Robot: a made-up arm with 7 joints.
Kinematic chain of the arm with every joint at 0, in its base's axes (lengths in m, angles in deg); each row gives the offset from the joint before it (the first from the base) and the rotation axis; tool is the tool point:
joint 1: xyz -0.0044 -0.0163 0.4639 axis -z
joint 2: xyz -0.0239 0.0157 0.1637 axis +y
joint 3: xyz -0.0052 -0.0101 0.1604 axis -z
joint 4: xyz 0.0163 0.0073 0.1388 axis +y
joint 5: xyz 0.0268 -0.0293 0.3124 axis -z
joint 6: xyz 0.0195 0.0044 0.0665 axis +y
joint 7: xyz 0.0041 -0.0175 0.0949 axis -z
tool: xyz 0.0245 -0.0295 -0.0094
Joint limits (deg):
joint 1: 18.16..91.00
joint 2: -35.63..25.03
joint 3: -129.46..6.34
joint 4: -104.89..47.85
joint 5: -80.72..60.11
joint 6: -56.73..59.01
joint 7: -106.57..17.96
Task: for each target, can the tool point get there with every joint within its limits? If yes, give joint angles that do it. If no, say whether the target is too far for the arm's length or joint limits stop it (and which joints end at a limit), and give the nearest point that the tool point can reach.
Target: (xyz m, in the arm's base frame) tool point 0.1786 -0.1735 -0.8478
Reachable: no: too far | nearest point 0.0369 0.4234 0.5135 | short by 1.493 m
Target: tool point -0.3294 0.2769 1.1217
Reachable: yes | joints 77.11 -1.93 -36.35 -76.70 -11.70 9.42 -46.79
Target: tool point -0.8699 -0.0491 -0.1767
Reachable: no: too far | nearest point -0.4982 0.0265 0.5241 | short by 0.797 m
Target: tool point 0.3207 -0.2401 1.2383
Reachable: yes | joints 77.63 14.47 -77.63 30.82 45.34 8.27 -11.38
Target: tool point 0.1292 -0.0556 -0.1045
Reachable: no: joint limits stop it (at a limit: joint 1, joint 2, joint 3, joint 4, joint 6, joint 7) | nearest point 0.0396 0.4234 0.5139 | short by 0.787 m
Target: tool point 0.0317 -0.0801 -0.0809
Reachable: no: joint limits stop it (at a limit: joint 1, joint 2, joint 4, joint 6, joint 7) | nearest point -0.4377 0.0651 0.5155 | short by 0.773 m
